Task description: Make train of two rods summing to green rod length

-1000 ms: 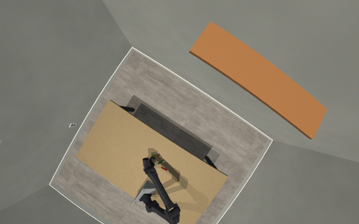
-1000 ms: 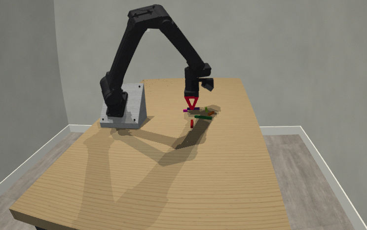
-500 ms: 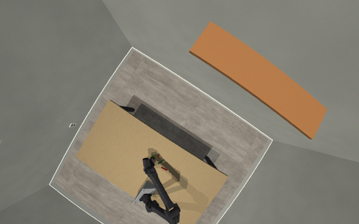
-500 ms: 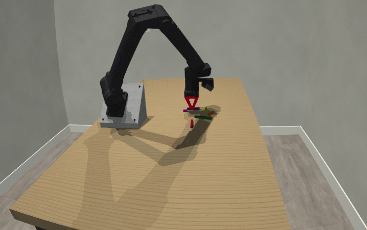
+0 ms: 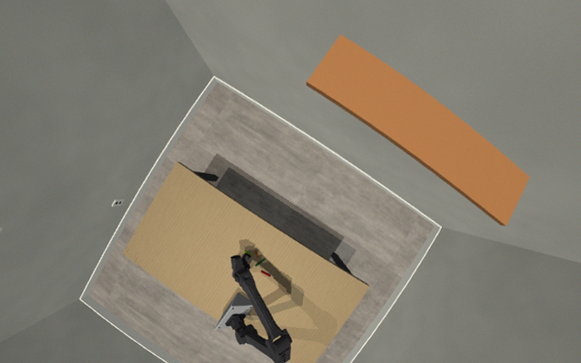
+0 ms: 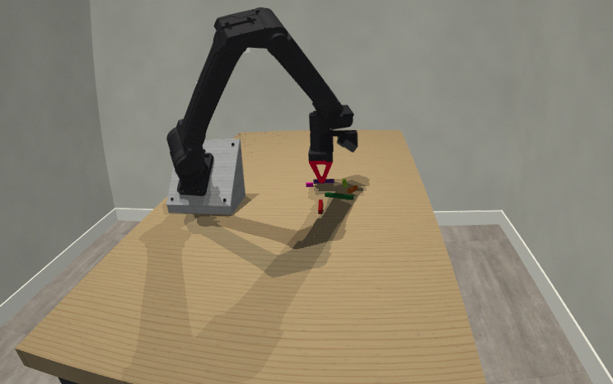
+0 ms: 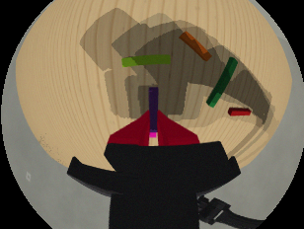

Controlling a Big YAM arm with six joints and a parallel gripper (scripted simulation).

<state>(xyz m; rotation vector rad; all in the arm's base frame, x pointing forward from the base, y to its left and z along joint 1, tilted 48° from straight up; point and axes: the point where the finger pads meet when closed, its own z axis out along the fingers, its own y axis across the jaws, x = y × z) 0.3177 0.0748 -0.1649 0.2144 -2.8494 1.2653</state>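
Right now my hand is 1 cm short of the purple rod and 1 cm above it. Also, from my hand: magenta rod 4 cm behind, 1 cm below; orange rod 9 cm ahead, 3 cm to the right, 1 cm below; lime rod 6 cm ahead, 2 cm to the left, 1 cm below.
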